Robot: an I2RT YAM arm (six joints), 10 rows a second.
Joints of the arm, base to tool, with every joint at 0 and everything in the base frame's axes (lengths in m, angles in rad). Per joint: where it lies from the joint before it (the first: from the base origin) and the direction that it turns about. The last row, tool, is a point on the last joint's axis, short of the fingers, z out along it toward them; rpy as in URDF.
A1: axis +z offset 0 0 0.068
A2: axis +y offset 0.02 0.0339 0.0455
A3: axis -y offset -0.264 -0.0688 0
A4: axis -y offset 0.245 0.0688 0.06
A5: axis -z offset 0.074 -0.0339 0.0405
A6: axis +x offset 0.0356 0 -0.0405
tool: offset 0 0 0 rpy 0 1.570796 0
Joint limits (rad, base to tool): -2.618..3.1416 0..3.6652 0..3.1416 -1.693..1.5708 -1.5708..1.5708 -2.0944..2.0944
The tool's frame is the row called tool.
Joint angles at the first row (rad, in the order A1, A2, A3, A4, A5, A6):
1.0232 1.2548 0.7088 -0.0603 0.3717 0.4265
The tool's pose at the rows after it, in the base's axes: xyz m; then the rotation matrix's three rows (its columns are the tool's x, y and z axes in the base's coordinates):
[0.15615 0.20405 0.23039], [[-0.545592 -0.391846 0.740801], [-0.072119 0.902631 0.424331], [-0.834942 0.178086 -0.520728]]
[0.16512 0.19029 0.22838], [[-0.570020 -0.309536 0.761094], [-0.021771 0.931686 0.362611], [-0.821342 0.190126 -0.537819]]
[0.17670 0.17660 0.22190], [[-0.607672 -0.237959 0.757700], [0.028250 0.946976 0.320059], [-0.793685 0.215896 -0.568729]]
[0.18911 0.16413 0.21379], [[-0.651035 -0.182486 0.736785], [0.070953 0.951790 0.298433], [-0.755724 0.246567 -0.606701]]
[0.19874 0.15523 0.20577], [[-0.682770 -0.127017 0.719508], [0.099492 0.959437 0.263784], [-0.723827 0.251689 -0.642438]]
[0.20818 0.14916 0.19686], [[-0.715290 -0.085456 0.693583], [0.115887 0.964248 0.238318], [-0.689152 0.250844 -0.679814]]
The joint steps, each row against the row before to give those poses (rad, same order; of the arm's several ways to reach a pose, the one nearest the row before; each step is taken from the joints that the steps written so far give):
-0.0543 -0.0501 -0.0238 -0.0151 0.0077 0.0293
-0.0594 -0.0158 -0.0091 -0.0315 0.0082 0.0352
-0.0750 0.0028 -0.0128 -0.0159 -0.0338 0.0329
-0.0787 0.0181 -0.0087 -0.0079 -0.0615 0.0232
-0.0557 0.0279 -0.0009 -0.0134 -0.0274 0.0170
-0.0460 0.0412 0.0053 -0.0098 -0.0299 0.0088

